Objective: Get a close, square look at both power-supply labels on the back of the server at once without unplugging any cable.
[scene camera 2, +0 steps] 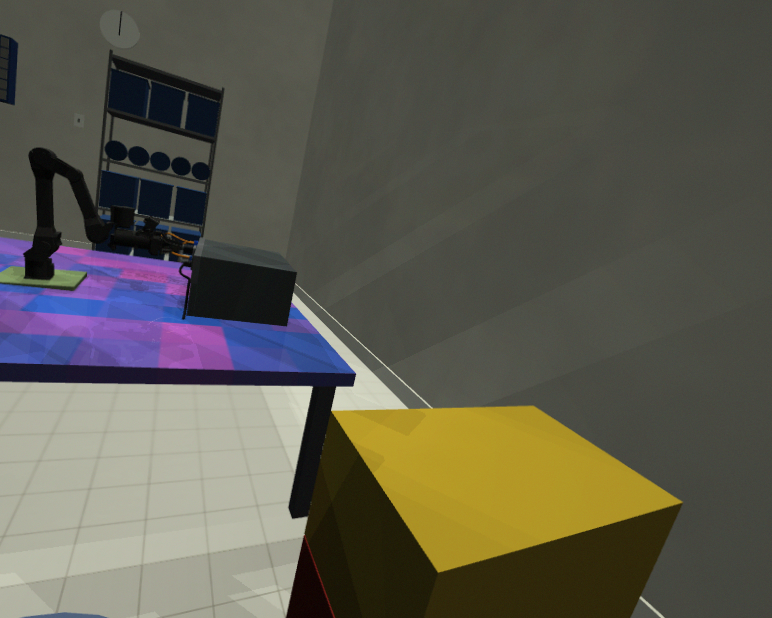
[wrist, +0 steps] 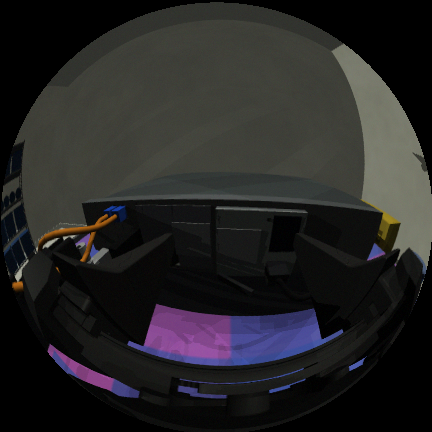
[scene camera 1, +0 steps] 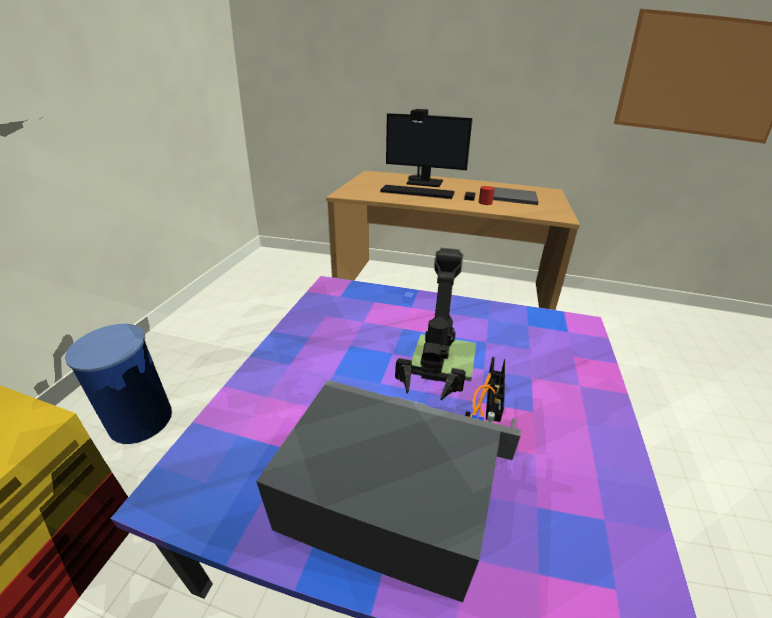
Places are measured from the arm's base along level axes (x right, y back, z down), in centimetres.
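Pixels of known places: gripper, fingertip midpoint: [scene camera 2: 182, 246] [wrist: 235, 240] [scene camera 1: 423, 395]; arm's base at its link origin: [scene camera 2: 39, 276].
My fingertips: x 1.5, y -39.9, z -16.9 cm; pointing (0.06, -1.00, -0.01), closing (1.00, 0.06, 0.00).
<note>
For each thing: its top centre in the pictures, then the offset to it from my fingertips. "spot": a spot on its surface instead. Level surfaces: height alone.
- dark left panel at a spot on its surface: [wrist: 192, 242] spot: dx -3.8, dy -4.9, dz +3.2 cm
- lighter right panel at a spot on its surface: [wrist: 240, 245] spot: dx +1.0, dy -3.4, dz +2.6 cm
- black plug at its top centre: [wrist: 277, 267] dx +4.7, dy -1.9, dz +4.5 cm
- black upright bracket at a spot on its surface: [scene camera 1: 495, 389] spot: dx -18.7, dy +10.7, dz +4.1 cm
- patterned table at its surface level: dz +18.0 cm
The dark grey server [scene camera 1: 392, 457] [scene camera 2: 241, 289] [wrist: 225, 187] sits on the table, its back towards the arm. My gripper [scene camera 1: 426, 394] [wrist: 235, 240] is open and empty, close to the server's back. In the wrist view the back is fairly level and dim. Between the fingertips show a dark left panel [wrist: 192, 242] and a lighter right panel [wrist: 240, 245], both with faint label-like rectangles; no text is readable. The right finger overlaps the right panel's edge. A black plug [wrist: 277, 270] sits low on that panel. Orange cables [scene camera 1: 477, 399] [wrist: 65, 232] run from blue plugs [wrist: 115, 212] at upper left.
A black upright bracket [scene camera 1: 495, 389] stands beside the orange cables on the patterned table [scene camera 1: 566, 547] [scene camera 2: 115, 347]. The arm's base stands on a green plate [scene camera 1: 463, 354] [scene camera 2: 70, 280]. A blue bin [scene camera 1: 122, 393] and a yellow box [scene camera 1: 32, 438] [scene camera 2: 502, 470] [wrist: 390, 227] stand off the table.
</note>
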